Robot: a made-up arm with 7 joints. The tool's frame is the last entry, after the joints.
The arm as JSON. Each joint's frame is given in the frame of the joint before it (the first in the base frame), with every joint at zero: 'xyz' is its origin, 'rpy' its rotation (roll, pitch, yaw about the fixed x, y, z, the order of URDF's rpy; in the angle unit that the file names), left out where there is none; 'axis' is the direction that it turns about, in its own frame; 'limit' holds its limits. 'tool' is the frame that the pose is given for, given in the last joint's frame.
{
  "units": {
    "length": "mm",
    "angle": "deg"
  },
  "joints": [
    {
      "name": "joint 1",
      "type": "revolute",
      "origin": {
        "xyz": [
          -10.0,
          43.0,
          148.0
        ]
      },
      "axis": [
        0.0,
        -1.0,
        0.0
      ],
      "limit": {
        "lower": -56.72,
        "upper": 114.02
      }
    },
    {
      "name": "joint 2",
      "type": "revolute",
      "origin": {
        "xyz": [
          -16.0,
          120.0,
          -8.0
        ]
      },
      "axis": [
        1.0,
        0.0,
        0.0
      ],
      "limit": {
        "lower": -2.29,
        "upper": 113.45
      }
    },
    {
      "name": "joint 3",
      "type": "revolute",
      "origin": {
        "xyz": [
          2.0,
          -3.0,
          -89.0
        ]
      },
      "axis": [
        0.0,
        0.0,
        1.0
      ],
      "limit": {
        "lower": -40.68,
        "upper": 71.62
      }
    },
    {
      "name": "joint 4",
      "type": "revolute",
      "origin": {
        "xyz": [
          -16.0,
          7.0,
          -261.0
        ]
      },
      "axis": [
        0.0,
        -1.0,
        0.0
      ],
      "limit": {
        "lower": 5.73,
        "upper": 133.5
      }
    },
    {
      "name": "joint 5",
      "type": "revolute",
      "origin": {
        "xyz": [
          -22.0,
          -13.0,
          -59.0
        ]
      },
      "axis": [
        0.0,
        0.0,
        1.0
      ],
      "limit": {
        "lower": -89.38,
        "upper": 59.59
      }
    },
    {
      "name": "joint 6",
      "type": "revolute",
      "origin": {
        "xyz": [
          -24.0,
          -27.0,
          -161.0
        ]
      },
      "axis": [
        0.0,
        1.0,
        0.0
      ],
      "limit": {
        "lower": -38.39,
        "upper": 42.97
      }
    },
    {
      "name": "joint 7",
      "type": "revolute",
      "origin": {
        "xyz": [
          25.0,
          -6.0,
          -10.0
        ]
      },
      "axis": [
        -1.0,
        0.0,
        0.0
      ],
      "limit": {
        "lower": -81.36,
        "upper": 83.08
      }
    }
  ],
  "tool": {
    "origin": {
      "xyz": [
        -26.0,
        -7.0,
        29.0
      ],
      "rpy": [
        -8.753,
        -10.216,
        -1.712
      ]
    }
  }
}
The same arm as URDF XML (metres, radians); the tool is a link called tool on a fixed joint. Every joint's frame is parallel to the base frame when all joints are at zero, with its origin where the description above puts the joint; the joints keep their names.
<robot name="arm">
  <link name="base"/>
  <link name="link1"/>
  <link name="link2"/>
  <link name="link3"/>
  <link name="link4"/>
  <link name="link5"/>
  <link name="link6"/>
  <link name="link7"/>
  <link name="tool"/>
  <joint name="joint 1" type="revolute">
    <parent link="base"/>
    <child link="link1"/>
    <origin xyz="-0.01 0.043 0.148"/>
    <axis xyz="0 -1 0"/>
    <limit lower="-0.99" upper="1.99"/>
  </joint>
  <joint name="joint 2" type="revolute">
    <parent link="link1"/>
    <child link="link2"/>
    <origin xyz="-0.016 0.12 -0.008"/>
    <axis xyz="1 0 0"/>
    <limit lower="-0.04" upper="1.9801"/>
  </joint>
  <joint name="joint 3" type="revolute">
    <parent link="link2"/>
    <child link="link3"/>
    <origin xyz="0.002 -0.003 -0.089"/>
    <axis xyz="0 0 1"/>
    <limit lower="-0.71" upper="1.25"/>
  </joint>
  <joint name="joint 4" type="revolute">
    <parent link="link3"/>
    <child link="link4"/>
    <origin xyz="-0.016 0.007 -0.261"/>
    <axis xyz="0 -1 0"/>
    <limit lower="0.1" upper="2.33"/>
  </joint>
  <joint name="joint 5" type="revolute">
    <parent link="link4"/>
    <child link="link5"/>
    <origin xyz="-0.022 -0.013 -0.059"/>
    <axis xyz="0 0 1"/>
    <limit lower="-1.56" upper="1.04"/>
  </joint>
  <joint name="joint 6" type="revolute">
    <parent link="link5"/>
    <child link="link6"/>
    <origin xyz="-0.024 -0.027 -0.161"/>
    <axis xyz="0 1 0"/>
    <limit lower="-0.67" upper="0.75"/>
  </joint>
  <joint name="joint 7" type="revolute">
    <parent link="link6"/>
    <child link="link7"/>
    <origin xyz="0.025 -0.006 -0.01"/>
    <axis xyz="-1 0 0"/>
    <limit lower="-1.42" upper="1.45"/>
  </joint>
  <joint name="tool_joint" type="fixed">
    <parent link="link7"/>
    <child link="tool"/>
    <origin xyz="-0.026 -0.007 0.029" rpy="-0.1528 -0.1783 -0.0299"/>
  </joint>
</robot>

